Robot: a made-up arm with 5 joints.
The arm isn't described. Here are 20 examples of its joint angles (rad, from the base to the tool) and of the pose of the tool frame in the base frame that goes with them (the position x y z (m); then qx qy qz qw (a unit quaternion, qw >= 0)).
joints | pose
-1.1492 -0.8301 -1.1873 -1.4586 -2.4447 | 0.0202 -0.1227 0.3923 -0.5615 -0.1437 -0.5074 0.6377
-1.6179 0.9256 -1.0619 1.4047 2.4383 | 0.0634 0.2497 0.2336 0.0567 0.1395 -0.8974 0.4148
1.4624 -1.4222 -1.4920 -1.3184 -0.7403 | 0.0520 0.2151 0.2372 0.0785 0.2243 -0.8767 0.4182
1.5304 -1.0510 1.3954 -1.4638 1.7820 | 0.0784 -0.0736 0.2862 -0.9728 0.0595 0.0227 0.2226
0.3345 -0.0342 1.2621 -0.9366 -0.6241 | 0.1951 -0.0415 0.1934 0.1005 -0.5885 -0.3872 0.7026
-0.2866 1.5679 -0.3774 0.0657 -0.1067 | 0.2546 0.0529 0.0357 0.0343 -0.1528 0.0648 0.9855
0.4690 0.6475 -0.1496 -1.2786 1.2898 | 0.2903 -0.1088 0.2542 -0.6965 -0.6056 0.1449 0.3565
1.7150 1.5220 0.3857 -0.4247 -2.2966 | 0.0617 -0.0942 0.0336 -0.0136 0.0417 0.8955 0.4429
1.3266 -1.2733 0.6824 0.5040 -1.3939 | 0.0911 -0.0629 0.3397 0.0427 -0.7359 -0.6640 0.1251
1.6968 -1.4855 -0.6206 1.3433 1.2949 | 0.0902 0.1165 0.3738 -0.9150 -0.0911 -0.0878 0.3832
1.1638 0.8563 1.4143 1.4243 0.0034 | 0.0787 -0.0077 0.1866 0.4634 0.7403 -0.2768 0.4008
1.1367 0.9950 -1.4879 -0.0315 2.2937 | 0.1854 -0.2372 0.3264 -0.8600 0.1038 0.2629 0.4249
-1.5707 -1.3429 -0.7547 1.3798 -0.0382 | 0.0752 -0.1093 0.3872 0.6711 -0.6152 0.2795 0.3050
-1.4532 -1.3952 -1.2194 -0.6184 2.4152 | 0.0487 -0.2239 0.3063 -0.2972 -0.6050 -0.6966 0.2457
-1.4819 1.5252 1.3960 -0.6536 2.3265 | 0.0738 -0.0153 0.1263 -0.1323 -0.3147 -0.8954 0.2859
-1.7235 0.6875 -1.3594 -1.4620 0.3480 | 0.0485 0.1737 0.3874 -0.6277 0.7272 0.2355 0.1474
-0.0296 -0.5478 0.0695 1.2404 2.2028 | 0.1966 0.0037 0.3439 -0.3436 -0.1916 0.8159 0.4237
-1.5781 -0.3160 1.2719 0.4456 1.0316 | 0.0745 0.0919 0.1826 0.0248 -0.0808 0.9547 0.2852
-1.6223 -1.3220 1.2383 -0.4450 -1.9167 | 0.0711 0.0786 0.2966 0.8458 0.1918 -0.0850 0.4905
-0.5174 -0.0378 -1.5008 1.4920 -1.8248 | 0.1473 0.0411 0.4374 0.6730 -0.2652 -0.4331 0.5377
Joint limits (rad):
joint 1: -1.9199..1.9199
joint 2: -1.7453..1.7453
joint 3: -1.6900..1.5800
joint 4: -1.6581..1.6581
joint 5: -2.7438..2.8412
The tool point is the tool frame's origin. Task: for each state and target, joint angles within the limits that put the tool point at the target. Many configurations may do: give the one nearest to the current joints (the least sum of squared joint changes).
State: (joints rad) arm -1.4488 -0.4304 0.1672 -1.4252 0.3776
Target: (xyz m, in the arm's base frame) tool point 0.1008 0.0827 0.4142
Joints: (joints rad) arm -1.2705 -0.4821 0.0013 -1.3774 0.3776
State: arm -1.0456 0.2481 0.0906 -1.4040 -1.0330
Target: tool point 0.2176 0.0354 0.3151
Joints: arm -0.2431 -0.2248 0.6278 -1.6581 -1.0330
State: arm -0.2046 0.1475 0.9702 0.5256 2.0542
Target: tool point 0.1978 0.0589 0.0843
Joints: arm -0.4474 1.0167 0.4353 0.2722 2.0542
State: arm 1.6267 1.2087 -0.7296 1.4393 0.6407
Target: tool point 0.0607 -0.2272 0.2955
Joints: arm 1.6354 0.5978 -0.9946 1.5088 0.6407
